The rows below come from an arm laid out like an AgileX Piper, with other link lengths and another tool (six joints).
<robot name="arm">
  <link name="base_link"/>
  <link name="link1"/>
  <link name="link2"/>
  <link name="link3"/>
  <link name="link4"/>
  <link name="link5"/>
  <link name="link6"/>
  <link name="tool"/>
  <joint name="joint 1" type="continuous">
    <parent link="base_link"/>
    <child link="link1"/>
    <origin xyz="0 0 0.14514"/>
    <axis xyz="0 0 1"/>
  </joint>
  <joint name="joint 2" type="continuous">
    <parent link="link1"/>
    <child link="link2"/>
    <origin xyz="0 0 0" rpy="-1.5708 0 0"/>
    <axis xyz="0 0 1"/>
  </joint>
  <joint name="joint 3" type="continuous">
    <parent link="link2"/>
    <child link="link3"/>
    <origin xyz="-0.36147 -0.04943 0"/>
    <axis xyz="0 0 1"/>
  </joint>
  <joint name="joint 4" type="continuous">
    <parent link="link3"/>
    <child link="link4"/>
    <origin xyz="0.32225 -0.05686 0" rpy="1.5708 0 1.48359"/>
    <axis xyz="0 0 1"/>
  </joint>
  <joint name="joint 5" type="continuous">
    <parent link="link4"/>
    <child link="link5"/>
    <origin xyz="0 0 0" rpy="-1.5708 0 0"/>
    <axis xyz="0 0 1"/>
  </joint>
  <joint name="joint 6" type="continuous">
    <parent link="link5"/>
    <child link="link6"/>
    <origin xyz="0 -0.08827 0" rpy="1.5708 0 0"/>
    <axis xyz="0 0 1"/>
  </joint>
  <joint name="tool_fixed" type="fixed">
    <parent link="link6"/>
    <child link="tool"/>
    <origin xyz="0.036 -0.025 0.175" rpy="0 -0.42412 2.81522"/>
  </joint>
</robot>
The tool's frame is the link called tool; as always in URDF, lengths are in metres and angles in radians. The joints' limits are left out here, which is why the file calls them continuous.
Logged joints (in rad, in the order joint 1, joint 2, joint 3, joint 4, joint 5, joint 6), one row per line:
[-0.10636 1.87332 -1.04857 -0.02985 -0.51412 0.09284]
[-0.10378 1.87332 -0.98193 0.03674 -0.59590 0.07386]
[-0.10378 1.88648 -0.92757 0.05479 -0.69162 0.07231]
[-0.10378 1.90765 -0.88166 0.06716 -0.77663 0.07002]
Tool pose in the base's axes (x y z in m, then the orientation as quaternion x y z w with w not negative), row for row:
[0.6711 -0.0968 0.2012 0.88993 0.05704 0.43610 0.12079]
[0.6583 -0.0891 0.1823 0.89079 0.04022 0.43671 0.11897]
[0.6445 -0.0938 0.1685 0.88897 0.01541 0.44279 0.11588]
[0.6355 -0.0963 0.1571 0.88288 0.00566 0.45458 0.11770]
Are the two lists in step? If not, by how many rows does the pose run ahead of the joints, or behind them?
The pose runs 1 row behind the joints: the pose in row i belongs to the joints in row i - 1.
